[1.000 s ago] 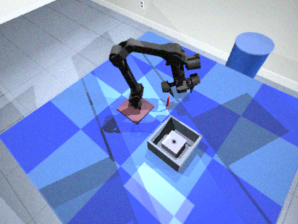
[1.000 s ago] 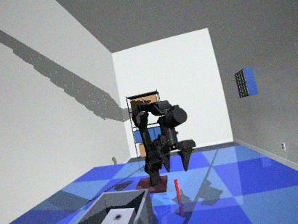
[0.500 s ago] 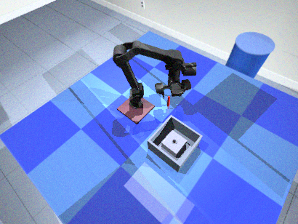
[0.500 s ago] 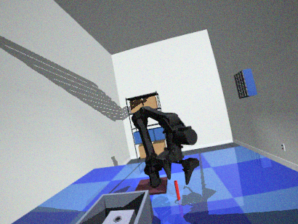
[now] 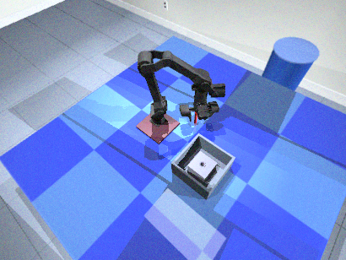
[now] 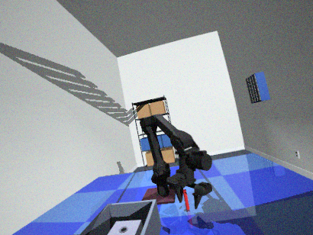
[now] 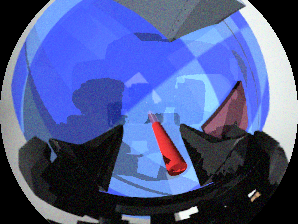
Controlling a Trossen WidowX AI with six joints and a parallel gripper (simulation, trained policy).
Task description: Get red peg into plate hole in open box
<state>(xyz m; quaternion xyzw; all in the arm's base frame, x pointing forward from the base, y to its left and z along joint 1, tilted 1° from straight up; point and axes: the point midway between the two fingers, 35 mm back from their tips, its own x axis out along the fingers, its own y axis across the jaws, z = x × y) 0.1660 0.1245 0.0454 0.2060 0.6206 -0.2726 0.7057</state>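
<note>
The red peg lies 1 cm behind my gripper tip and 2 cm above it. Round my gripper tip: pale plate: 17 cm ahead, 20 cm to the right, 3 cm above; then box: 17 cm ahead, 20 cm to the right, 1 cm above.
</note>
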